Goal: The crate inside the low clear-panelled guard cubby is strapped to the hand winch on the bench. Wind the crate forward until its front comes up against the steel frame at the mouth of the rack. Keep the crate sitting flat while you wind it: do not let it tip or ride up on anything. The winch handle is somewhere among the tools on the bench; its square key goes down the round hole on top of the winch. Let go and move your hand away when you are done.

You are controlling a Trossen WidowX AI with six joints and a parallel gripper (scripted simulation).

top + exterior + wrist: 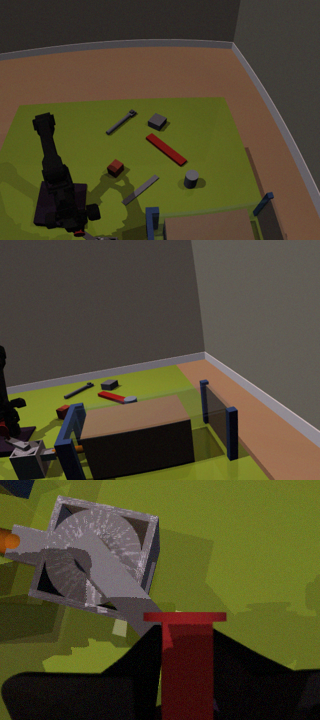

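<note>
My gripper tip is now 3 cm short of the winch handle, 1 cm to the left of it and 3 cm above it. Also, from my gripper tip: red crank grip 2 cm to the left; blue steel frame 23 cm ahead, 7 cm to the right, 2 cm below; grey winch 6 cm ahead, 6 cm to the right, 10 cm below.
</note>
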